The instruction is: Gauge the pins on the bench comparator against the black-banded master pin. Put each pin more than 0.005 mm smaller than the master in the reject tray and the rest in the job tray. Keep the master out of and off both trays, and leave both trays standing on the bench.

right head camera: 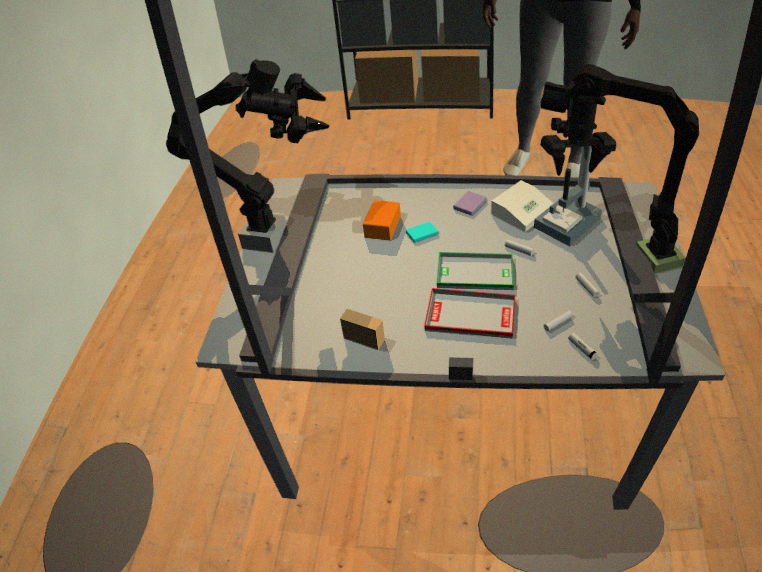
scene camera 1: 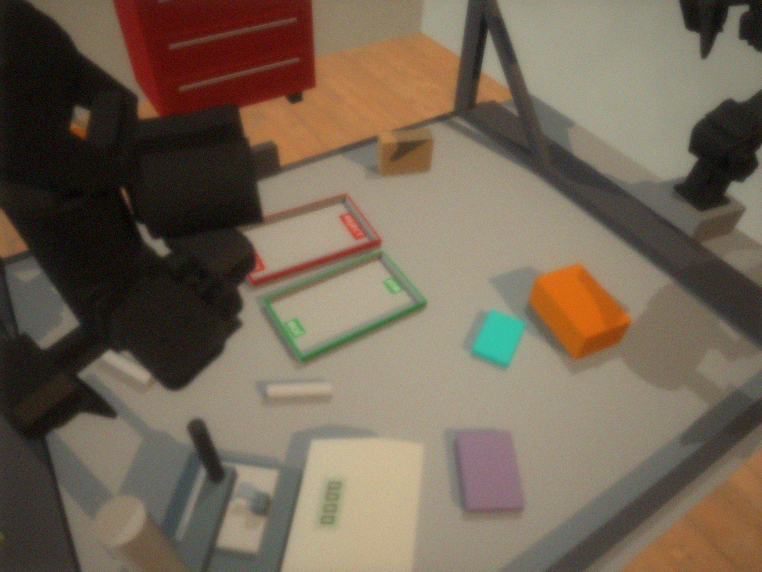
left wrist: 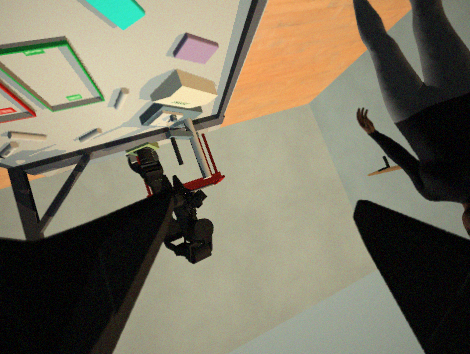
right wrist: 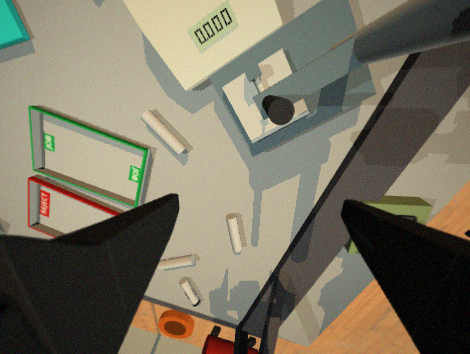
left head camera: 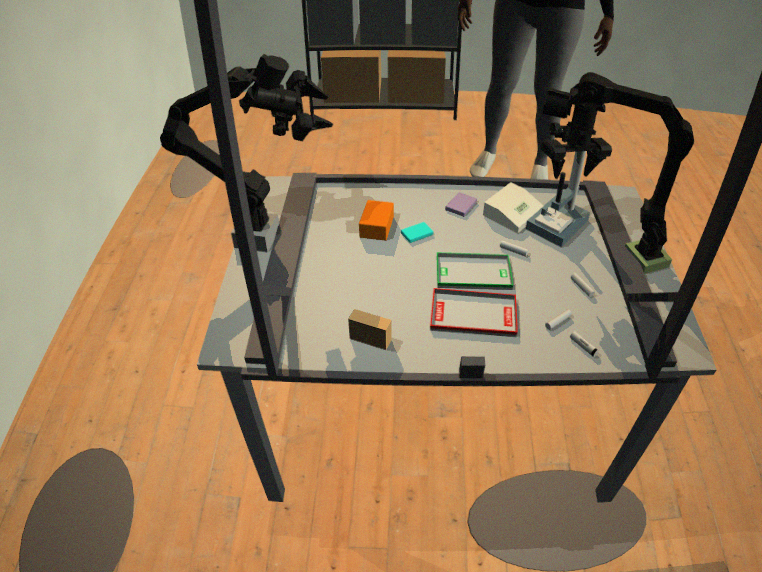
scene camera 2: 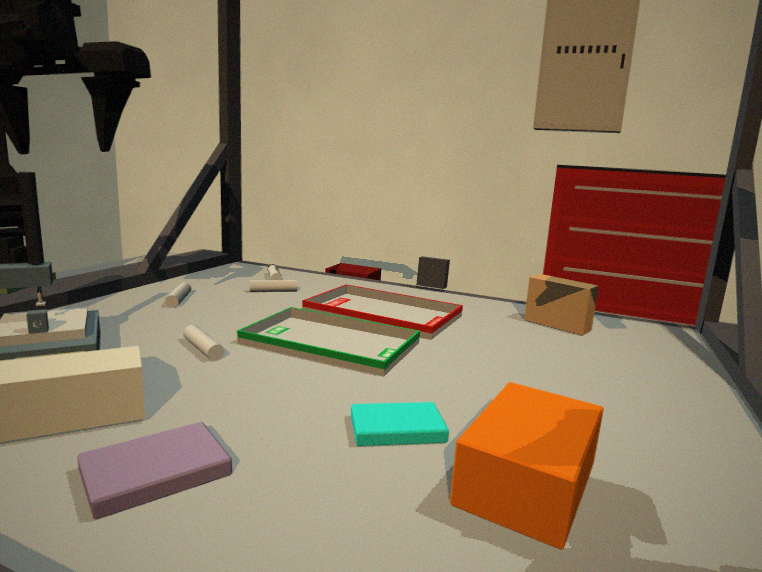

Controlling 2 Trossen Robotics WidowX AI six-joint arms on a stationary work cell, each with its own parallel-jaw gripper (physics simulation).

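The black-banded master pin lies on the bench at the front right in the head views. Three plain pale pins lie apart on the bench, outside the trays. The green job tray and red reject tray stand side by side, with no pins inside. The comparator stands at the back right; its display reads 0.000. My left gripper is open, high at the back left. My right gripper is open above the comparator.
An orange block, a turquoise block and a purple block lie toward the back. A tan block stands at the front left. A small dark block is at the front edge. Frame posts rise at the bench sides.
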